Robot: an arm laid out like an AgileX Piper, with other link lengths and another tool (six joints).
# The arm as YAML. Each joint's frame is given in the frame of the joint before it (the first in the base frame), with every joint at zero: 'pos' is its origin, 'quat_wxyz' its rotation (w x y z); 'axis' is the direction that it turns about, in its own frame. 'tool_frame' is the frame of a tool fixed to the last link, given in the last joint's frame.
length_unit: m
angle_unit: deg
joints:
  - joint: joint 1
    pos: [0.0, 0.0, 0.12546]
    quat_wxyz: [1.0, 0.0, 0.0, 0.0]
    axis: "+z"
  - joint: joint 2
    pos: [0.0, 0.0, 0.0]
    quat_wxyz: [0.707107, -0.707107, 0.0, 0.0]
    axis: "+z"
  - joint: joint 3
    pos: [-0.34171, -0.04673, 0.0]
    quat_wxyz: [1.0, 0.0, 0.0, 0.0]
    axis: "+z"
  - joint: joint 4
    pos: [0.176, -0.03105, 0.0]
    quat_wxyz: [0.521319, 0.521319, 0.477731, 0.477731]
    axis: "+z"
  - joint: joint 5
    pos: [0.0, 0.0, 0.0]
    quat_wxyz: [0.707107, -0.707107, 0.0, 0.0]
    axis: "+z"
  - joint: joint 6
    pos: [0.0, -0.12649, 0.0]
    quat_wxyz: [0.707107, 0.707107, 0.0, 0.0]
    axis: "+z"
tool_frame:
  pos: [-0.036, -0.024, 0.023]
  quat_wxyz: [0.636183, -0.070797, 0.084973, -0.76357]
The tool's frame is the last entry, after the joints.
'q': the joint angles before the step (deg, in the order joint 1, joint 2, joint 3, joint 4, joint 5, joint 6). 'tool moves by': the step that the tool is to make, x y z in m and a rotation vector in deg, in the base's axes. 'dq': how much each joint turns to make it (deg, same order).
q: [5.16 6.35 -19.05 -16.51 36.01 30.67]
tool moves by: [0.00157 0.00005 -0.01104 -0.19 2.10 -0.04]
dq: [0.00 0.00 1.99 -0.01 0.13 0.00]
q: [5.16 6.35 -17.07 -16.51 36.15 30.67]
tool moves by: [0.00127 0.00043 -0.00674 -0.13 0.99 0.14]
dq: [0.01 0.00 1.46 0.00 -0.48 0.00]
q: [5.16 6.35 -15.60 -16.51 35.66 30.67]
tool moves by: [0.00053 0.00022 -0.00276 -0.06 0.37 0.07]
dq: [0.00 0.00 0.63 -0.01 -0.26 0.00]
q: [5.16 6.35 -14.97 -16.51 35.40 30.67]
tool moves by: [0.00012 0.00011 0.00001 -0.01 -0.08 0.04]
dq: [0.00 0.00 0.07 0.00 -0.15 -0.01]
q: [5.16 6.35 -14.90 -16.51 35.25 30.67]
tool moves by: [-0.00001 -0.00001 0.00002 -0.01 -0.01 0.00]
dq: [0.00 -0.01 0.00 -0.01 0.00 0.00]
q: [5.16 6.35 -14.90 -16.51 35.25 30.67]
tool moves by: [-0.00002 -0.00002 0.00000 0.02 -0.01 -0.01]
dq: [0.00 -0.01 0.00 -0.01 0.00 0.03]
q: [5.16 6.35 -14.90 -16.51 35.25 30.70]
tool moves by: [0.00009 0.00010 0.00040 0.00 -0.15 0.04]
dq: [0.00 0.00 0.00 -0.01 -0.15 0.00]
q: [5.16 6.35 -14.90 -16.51 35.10 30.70]
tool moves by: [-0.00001 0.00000 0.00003 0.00 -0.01 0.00]
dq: [0.00 0.00 -0.01 0.00 0.00 0.00]
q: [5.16 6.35 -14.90 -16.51 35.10 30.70]
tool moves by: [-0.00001 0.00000 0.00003 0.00 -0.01 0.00]
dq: [0.00 0.00 -0.01 0.00 0.00 0.00]
